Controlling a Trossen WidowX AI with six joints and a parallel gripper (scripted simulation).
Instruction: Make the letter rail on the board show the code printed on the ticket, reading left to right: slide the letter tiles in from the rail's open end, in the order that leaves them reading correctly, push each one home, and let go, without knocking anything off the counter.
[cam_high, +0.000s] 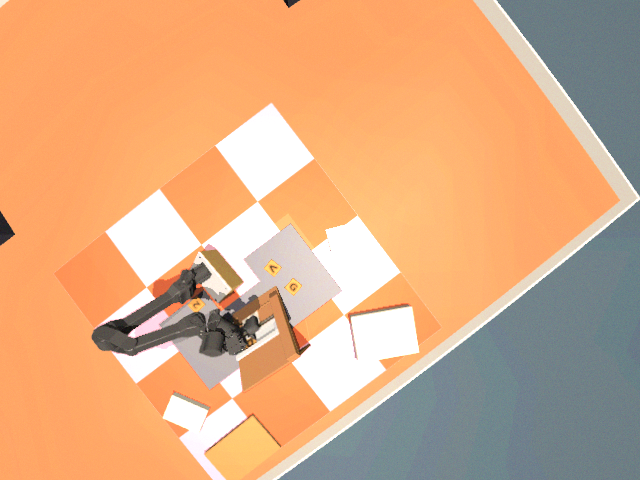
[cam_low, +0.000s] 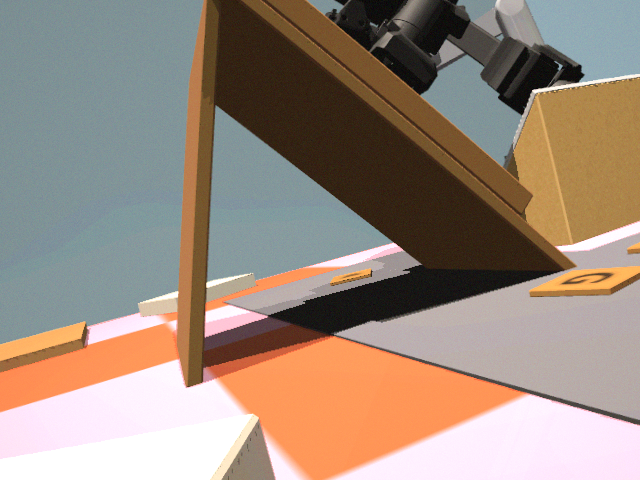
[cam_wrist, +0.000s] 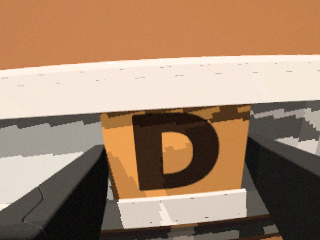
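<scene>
The white ticket lies 70 mm below my gripper tip, 50 mm behind it and 20 mm to the left of it. Also, from my gripper tip: orange d tile (right at my gripper tip); then g tile (240 mm to the left, 150 mm below, 70 mm behind); then grey mat (160 mm below, 140 mm behind, 10 mm to the left).
</scene>
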